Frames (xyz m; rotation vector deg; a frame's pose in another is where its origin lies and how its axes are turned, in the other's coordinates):
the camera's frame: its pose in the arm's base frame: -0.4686 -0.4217 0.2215 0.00 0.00 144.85
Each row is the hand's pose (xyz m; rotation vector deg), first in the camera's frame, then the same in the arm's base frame.
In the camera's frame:
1: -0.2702 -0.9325 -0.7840 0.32 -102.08 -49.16
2: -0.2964 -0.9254 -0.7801 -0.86 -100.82 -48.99
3: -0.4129 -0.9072 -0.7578 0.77 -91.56 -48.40
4: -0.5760 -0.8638 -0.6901 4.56 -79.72 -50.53
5: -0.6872 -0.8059 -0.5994 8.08 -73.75 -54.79
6: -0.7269 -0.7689 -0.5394 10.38 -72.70 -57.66
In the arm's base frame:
1: 0.2892 0.1852 -0.5625 99.02 -31.02 57.17
2: 0.3065 0.1643 -0.5586 97.68 -31.86 58.25
3: 0.3913 0.0824 -0.5363 90.55 -27.84 65.31
4: 0.4997 -0.0470 -0.4686 80.55 -20.53 70.81
5: 0.5573 -0.1584 -0.3779 74.97 -15.01 70.10
6: 0.5684 -0.2115 -0.3179 73.91 -12.30 67.86

